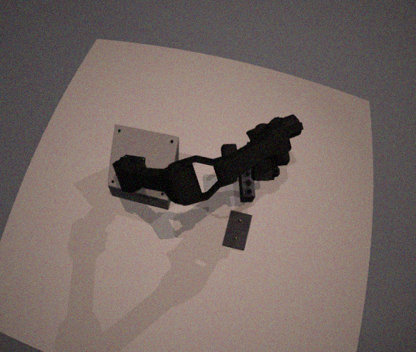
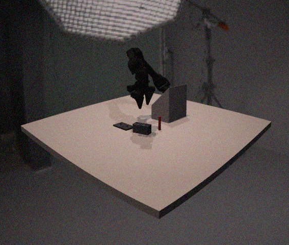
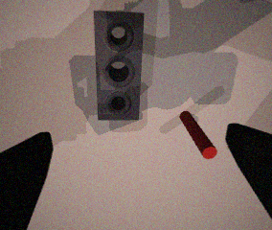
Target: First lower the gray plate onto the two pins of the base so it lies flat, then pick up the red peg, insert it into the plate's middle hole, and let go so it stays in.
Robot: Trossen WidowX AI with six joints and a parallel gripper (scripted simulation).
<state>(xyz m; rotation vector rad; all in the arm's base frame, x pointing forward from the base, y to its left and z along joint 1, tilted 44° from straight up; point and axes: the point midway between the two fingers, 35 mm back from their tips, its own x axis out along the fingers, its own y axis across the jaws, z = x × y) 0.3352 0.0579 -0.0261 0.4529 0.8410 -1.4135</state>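
The gray plate is 11 cm below my gripper tip, 1 cm to the right of it and 1 cm ahead of it. Also, from my gripper tip: dark pin base: 15 cm to the right, 14 cm below; red peg: 11 cm below, 8 cm behind, 4 cm to the left.
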